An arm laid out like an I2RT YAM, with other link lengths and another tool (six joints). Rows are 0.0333 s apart.
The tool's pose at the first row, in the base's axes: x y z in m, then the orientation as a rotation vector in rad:
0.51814, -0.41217, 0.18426, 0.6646, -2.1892, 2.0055
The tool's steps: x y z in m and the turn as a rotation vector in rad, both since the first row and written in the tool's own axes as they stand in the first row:
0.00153, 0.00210, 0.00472, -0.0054, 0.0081, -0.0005
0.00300, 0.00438, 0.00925, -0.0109, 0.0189, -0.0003
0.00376, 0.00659, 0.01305, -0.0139, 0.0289, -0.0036
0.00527, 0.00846, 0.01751, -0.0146, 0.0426, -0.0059
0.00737, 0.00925, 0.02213, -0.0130, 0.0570, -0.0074
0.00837, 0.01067, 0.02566, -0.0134, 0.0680, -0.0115
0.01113, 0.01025, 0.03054, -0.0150, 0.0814, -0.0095
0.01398, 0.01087, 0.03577, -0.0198, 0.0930, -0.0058
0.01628, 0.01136, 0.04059, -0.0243, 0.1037, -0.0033
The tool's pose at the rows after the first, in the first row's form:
0.51699, -0.41704, 0.18226, 0.6551, -2.1889, 1.9978
0.51578, -0.42170, 0.18010, 0.6420, -2.1877, 1.9899
0.51508, -0.42549, 0.17784, 0.6334, -2.1821, 1.9836
0.51398, -0.43011, 0.17608, 0.6200, -2.1733, 1.9801
0.51278, -0.43507, 0.17551, 0.6054, -2.1626, 1.9796
0.51211, -0.43868, 0.17411, 0.5969, -2.1536, 1.9758
0.51084, -0.44411, 0.17486, 0.5798, -2.1488, 1.9731
0.50917, -0.44985, 0.17464, 0.5627, -2.1489, 1.9675
0.50795, -0.45507, 0.17439, 0.5479, -2.1483, 1.9617

